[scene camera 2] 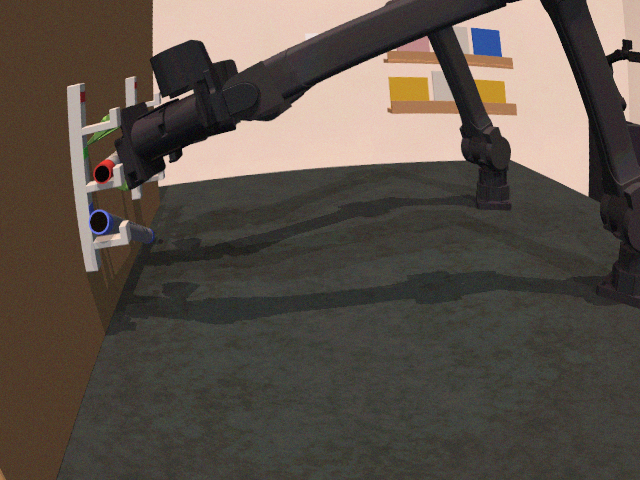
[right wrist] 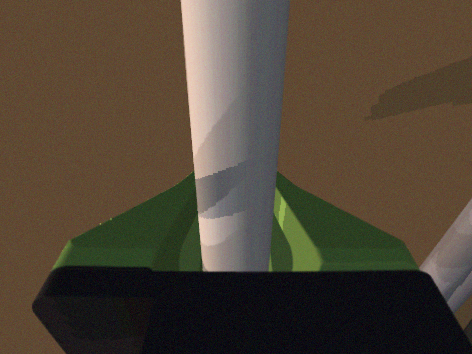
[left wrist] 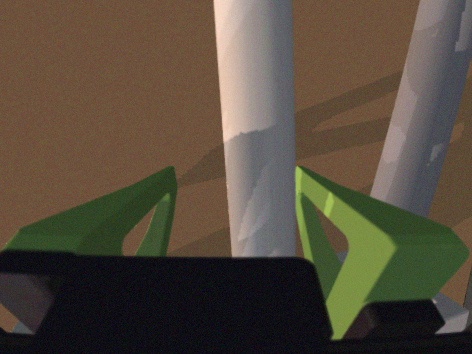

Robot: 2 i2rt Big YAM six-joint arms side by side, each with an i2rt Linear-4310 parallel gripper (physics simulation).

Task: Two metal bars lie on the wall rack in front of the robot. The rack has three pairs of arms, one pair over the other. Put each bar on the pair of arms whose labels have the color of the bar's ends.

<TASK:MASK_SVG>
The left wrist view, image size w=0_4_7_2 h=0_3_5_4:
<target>left gripper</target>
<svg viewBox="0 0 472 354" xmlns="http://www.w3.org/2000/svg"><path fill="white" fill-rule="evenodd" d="M0 251L0 303L34 333L9 333L0 327L0 354L472 354L472 324L462 332L435 334L445 325L445 321L433 303L432 298L466 262L470 254L468 247L450 227L339 185L303 166L296 167L296 214L305 259L300 257L166 257L178 188L174 166L168 166L135 184L22 227ZM156 205L146 235L135 255L124 256L122 244L125 236ZM314 204L348 240L349 251L343 266L323 231Z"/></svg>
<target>red-ended bar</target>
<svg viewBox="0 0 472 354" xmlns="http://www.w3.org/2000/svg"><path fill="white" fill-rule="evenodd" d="M214 0L232 257L296 257L292 0Z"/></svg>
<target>blue-ended bar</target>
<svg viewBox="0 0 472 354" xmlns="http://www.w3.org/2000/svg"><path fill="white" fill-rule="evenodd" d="M472 0L420 0L396 102L370 197L424 218L428 216L440 177L472 57Z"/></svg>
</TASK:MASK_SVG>
